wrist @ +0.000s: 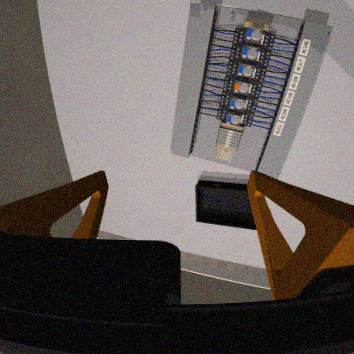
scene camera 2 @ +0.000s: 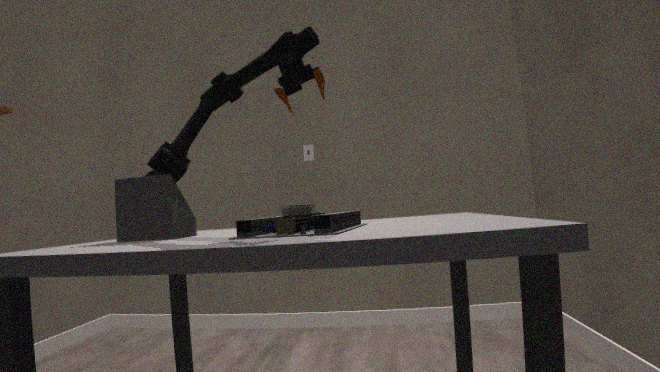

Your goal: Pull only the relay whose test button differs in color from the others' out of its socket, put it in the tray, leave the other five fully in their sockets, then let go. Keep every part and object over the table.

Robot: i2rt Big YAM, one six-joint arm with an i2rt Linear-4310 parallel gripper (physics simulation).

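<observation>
In the wrist view a relay with an orange test button sits in the row on the panel, third from the end by the ribbed terminal blocks. The other relays, such as the end one, have blue buttons and sit in their sockets. In the scene view the relays show as a blurred, clear-topped row. The black tray lies beyond the terminal-block end of the panel, partly behind the right finger; I cannot make it out in the scene view. My gripper is open and empty, high above the table.
The panel's grey wire ducts run along both sides of the relay row, with wires between. White labels line one duct. The arm's grey base block stands on the table, whose edge shows below the tray in the wrist view.
</observation>
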